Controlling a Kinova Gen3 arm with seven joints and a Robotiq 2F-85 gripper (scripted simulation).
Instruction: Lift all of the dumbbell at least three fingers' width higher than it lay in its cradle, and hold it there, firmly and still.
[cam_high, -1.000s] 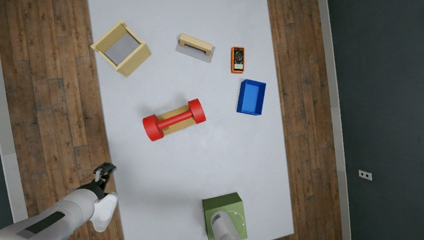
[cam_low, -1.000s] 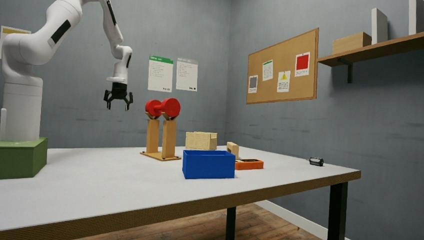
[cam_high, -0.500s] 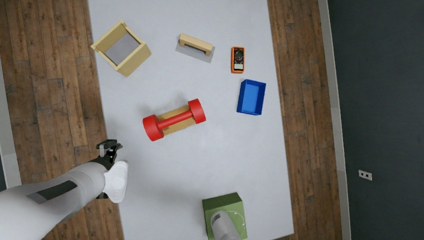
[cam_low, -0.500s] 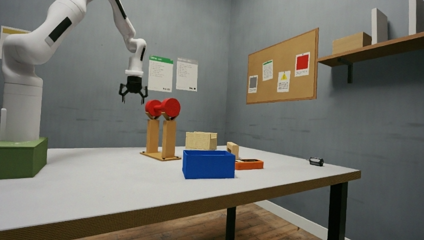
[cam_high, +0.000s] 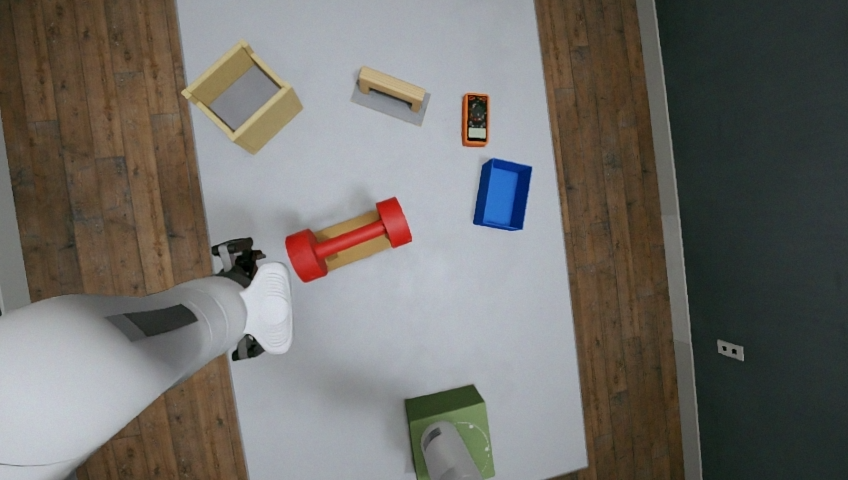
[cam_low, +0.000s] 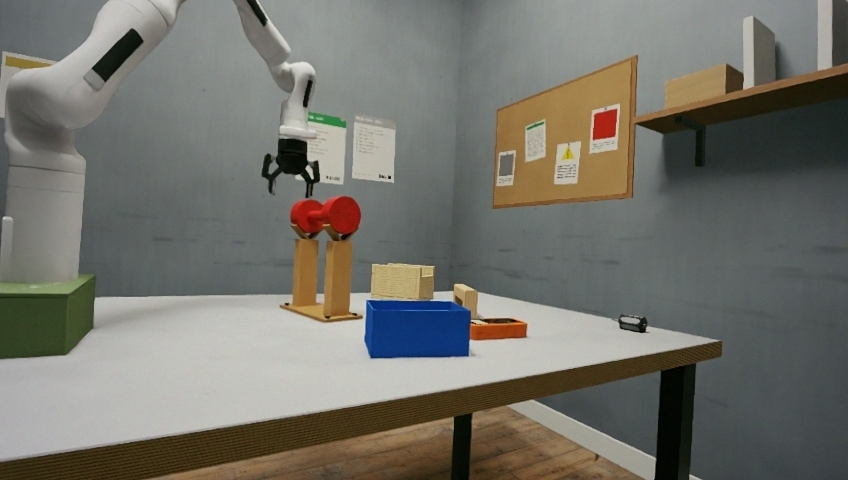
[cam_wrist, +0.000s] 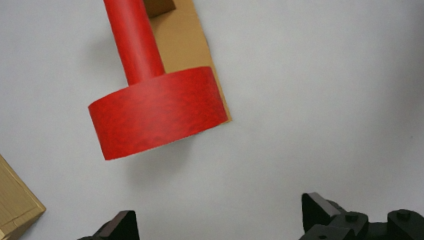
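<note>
My hand is 140 mm to the left of the red dumbbell, 60 mm above it and 30 mm short of it. Also, from my hand: wooden box: 390 mm ahead, 240 mm below, 10 mm to the right; then orange multimeter: 520 mm to the right, 280 mm below, 220 mm ahead; then cradle: 190 mm below, 140 mm to the right, 30 mm ahead.
</note>
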